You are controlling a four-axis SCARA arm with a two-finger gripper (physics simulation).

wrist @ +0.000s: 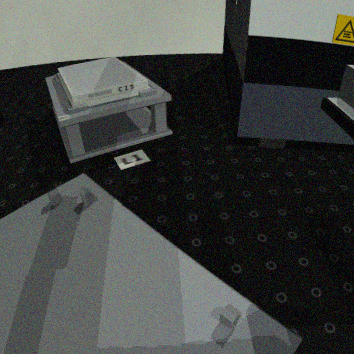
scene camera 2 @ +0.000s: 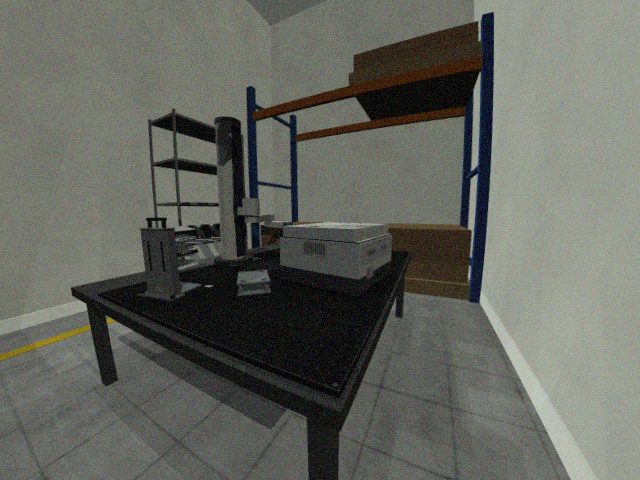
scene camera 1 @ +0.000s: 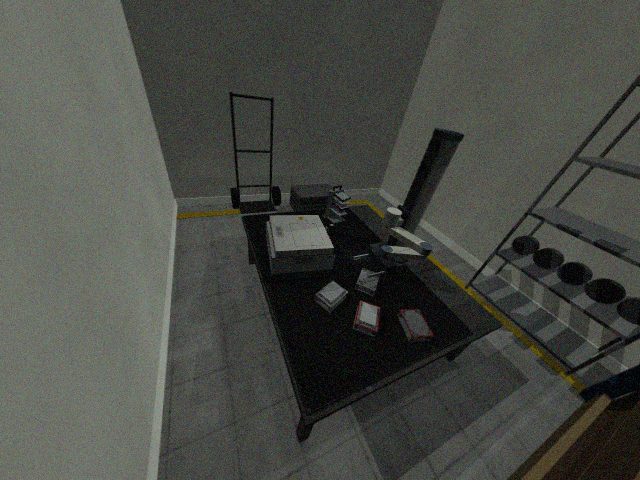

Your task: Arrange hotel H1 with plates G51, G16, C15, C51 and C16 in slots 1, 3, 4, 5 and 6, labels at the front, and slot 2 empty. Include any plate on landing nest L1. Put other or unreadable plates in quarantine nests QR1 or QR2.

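In the wrist view, plate C15 lies on the nest behind label L1; its label faces the camera. A broad pale surface fills the near left, with shadows on it. My gripper is wide open and empty; in scene camera 1 it is above and beside a grey nest. Part of one finger shows at the wrist view's right edge. Hotel H1 holds several plates; their labels are unreadable. One red-edged quarantine nest bears a pale plate; another quarantine nest looks grey on top.
A large white-topped machine stands across from the arm's column. Another small grey stand is between the hotel and the machine in scene camera 2. A yellow warning sign is at the wrist view's upper right.
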